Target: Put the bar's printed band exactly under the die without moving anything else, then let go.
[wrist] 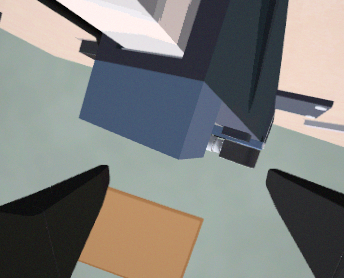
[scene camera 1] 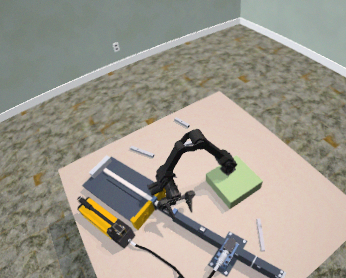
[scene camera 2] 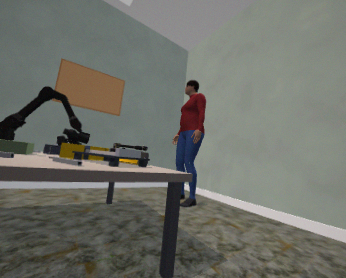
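Where they show: gripper, fingertip midpoint: [wrist: 188,174] [scene camera 1: 183,215]; arm's base, origin of the base link: [scene camera 1: 227,169] [scene camera 2: 4,139].
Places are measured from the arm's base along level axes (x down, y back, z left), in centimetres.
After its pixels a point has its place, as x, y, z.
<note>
The pale bar [scene camera 1: 127,184] {0.1, -46.9, -29.1} lies along the dark plate, with its far end by the yellow fence [scene camera 1: 143,214] {-0.4, -50.2, -8.1} [scene camera 2: 72,150] {2.0, -32.8, -13.6}. No printed band can be made out on it. A white piece [wrist: 117,27] {0.2, -38.6, -0.4}, perhaps the bar, shows above a blue block [wrist: 140,107] {-1.3, -37.8, 0.3} in the wrist view. A blue plate [scene camera 1: 220,260] {-4.5, -38.1, 33.7} with a black head [scene camera 1: 230,244] {-4.7, -30.1, 31.5} sits across the dark rail [scene camera 1: 192,223] {-0.4, -34.9, 11.4}; whether this head is the die I cannot tell. My gripper [scene camera 1: 179,210] {-4.0, -36.4, 6.8} [scene camera 2: 75,137] {-4.0, -36.4, 6.8} [wrist: 188,174] {-4.0, -36.4, 6.8} is open and empty, low near the rail's fence end; the blue block is beyond its fingertips.
A yellow and black tool [scene camera 1: 100,218] {-1.4, -68.8, -19.7} lies beside the dark plate [scene camera 1: 117,192] {2.2, -53.7, -29.9}, its cable [scene camera 1: 155,254] {6.0, -57.0, 9.9} trailing along the table. A green block [scene camera 1: 235,182] {0.0, -3.2, 8.7} is under the arm's base. Thin grey strips [scene camera 1: 142,152] {5.5, -26.4, -47.0} [scene camera 1: 181,122] {5.2, 7.9, -50.5} [scene camera 1: 260,235] {6.1, -13.1, 36.0} lie around. A person [scene camera 2: 191,117] stands behind the table.
</note>
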